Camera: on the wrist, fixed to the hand. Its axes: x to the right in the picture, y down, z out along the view.
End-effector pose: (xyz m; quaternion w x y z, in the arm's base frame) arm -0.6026 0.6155 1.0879 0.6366 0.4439 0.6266 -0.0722
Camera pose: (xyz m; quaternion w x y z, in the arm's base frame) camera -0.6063 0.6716 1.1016 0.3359 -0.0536 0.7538 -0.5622
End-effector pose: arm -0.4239 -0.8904 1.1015 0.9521 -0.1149 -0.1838 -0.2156
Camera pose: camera -0.3830 -0.8748 1.0637 0.5340 0.1608 -0.2194 -0.8005
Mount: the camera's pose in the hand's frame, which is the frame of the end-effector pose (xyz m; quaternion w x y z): 0.0135 0.0375 -0.0419 0.7029 0.1146 0.0159 -0.7018
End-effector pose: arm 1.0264 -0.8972 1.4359 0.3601 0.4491 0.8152 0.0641
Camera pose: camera 1.0206 -0.8555 1.4755 0.2337 -0.2162 0.9013 -0.2939
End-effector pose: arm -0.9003 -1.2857 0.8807 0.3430 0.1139 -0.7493 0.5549
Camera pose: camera -0.9147 -1.2313 0.8673 0.6294 0.6364 -0.3777 0.2370
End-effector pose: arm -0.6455 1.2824 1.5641 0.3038 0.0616 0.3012 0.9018
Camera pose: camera -0.6879 1.2453 1.5509 0.8346 -0.1476 0.3631 0.3871
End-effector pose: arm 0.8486 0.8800 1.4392 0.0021 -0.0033 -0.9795 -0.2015
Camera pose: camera 0.8355 0.8980 1.4926 0.1240 -0.6885 0.7139 0.0309
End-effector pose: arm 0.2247 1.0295 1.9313 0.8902 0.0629 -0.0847 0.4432
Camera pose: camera 0.2067 1.0703 1.8945 0.9309 0.1986 0.0496 -0.3025
